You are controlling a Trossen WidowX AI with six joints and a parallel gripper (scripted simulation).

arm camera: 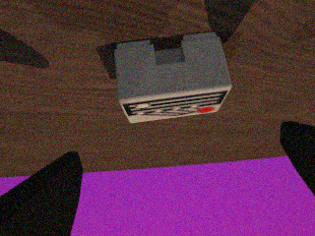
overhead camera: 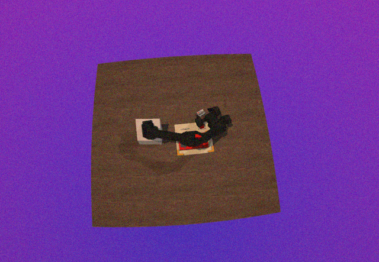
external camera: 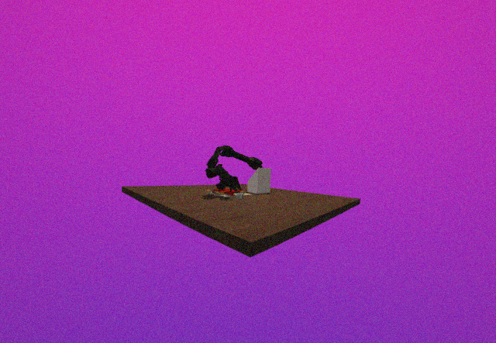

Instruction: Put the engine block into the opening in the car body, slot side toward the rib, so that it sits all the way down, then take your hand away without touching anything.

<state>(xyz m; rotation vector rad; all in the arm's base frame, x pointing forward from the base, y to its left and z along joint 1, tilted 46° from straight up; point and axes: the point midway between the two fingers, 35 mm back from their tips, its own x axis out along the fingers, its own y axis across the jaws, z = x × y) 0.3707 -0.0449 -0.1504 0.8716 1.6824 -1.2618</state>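
The engine block is 4 cm below my gripper tip.
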